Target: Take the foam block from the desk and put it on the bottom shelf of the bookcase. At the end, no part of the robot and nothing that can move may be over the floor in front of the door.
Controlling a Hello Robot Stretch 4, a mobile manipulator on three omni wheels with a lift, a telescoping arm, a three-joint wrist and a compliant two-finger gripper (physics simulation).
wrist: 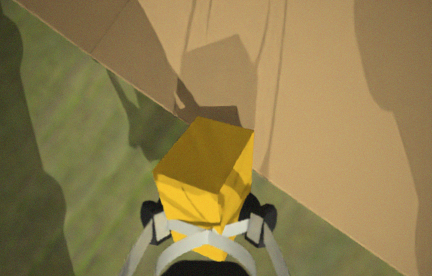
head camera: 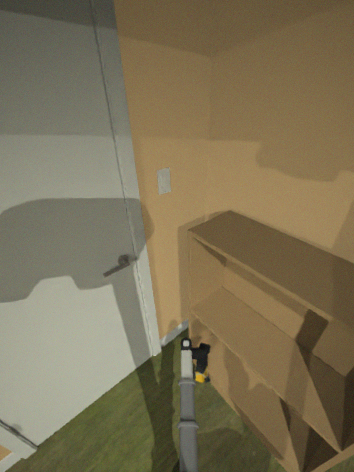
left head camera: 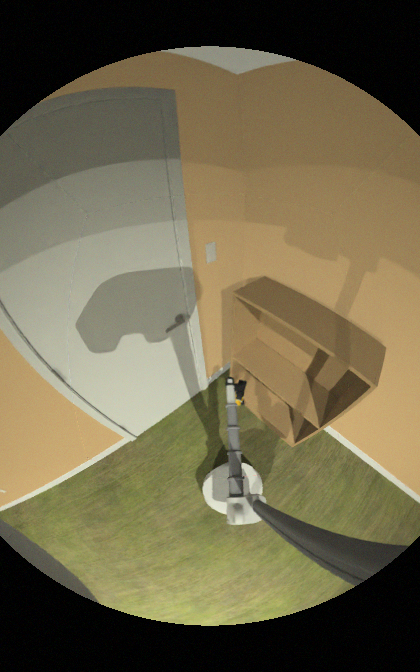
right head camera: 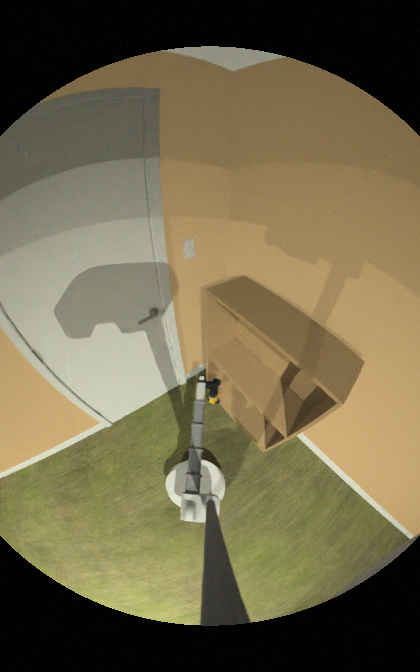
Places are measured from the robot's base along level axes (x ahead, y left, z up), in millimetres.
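Where they show: gripper, fingertip midpoint: [head camera: 200, 379].
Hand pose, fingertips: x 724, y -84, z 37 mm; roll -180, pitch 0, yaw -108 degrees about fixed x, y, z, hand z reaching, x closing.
After its pixels a point has its place.
The yellow foam block [head camera: 200, 376] {x 716, y -82, z 92 mm} [left head camera: 239, 401] [right head camera: 213, 400] [wrist: 202, 160] {x 771, y -96, z 116 mm} is between the fingers of my gripper [wrist: 207, 209] {x 724, y -84, z 37 mm}, which is shut on it. In the wrist view the block sits turned and tilted, with a top face and two side faces showing. It is beside the front edge of the bookcase [head camera: 280, 260] {x 678, y -331, z 1032 mm} [left head camera: 310, 320] [right head camera: 280, 320], near its left end. In the wrist view grass-green floor shows around the block, and the tan bottom shelf [wrist: 320, 125] {x 771, y -192, z 72 mm} lies beyond and to the right. How high the block is above the shelf cannot be told. The desk cannot be made out.
A pale door [head camera: 65, 350] {x 625, y 560, z 555 mm} [left head camera: 135, 390] [right head camera: 110, 370] with a dark handle [head camera: 117, 266] {x 841, y 307, z 875 mm} is left of the bookcase. The telescoping arm [head camera: 188, 405] {x 448, y -4, z 455 mm} [left head camera: 233, 440] [right head camera: 197, 435] reaches toward the corner. The bookcase's middle shelf [head camera: 240, 325] {x 773, y -281, z 520 mm} overhangs the bottom one.
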